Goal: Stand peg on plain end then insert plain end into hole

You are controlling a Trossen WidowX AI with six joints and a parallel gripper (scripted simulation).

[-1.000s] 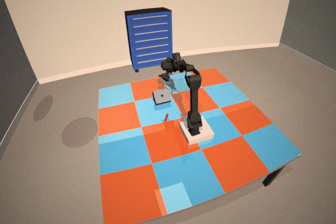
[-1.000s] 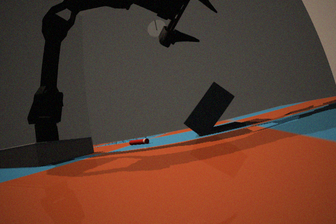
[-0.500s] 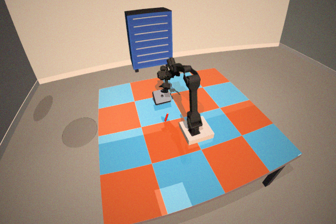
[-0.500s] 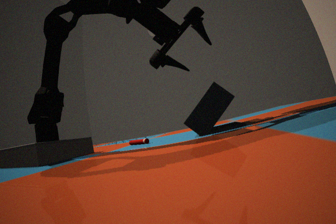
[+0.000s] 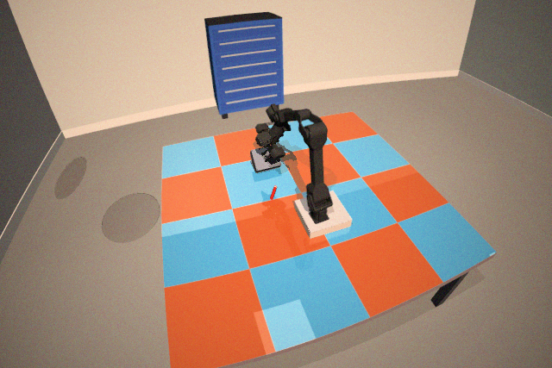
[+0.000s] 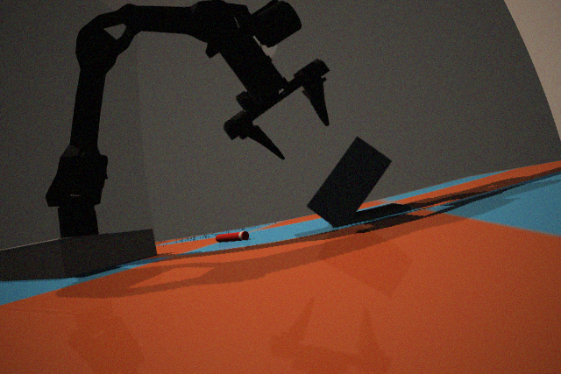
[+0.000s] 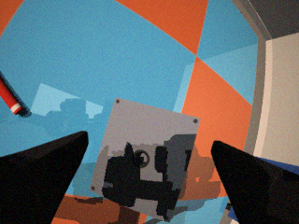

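Now: the red peg 140 mm behind my gripper tip and 130 mm below it. Also, from my gripper tip: sloped panel: 80 mm below, 50 mm ahead, 30 mm to the right; flat panel foot: 130 mm below, 70 mm ahead, 30 mm to the right.
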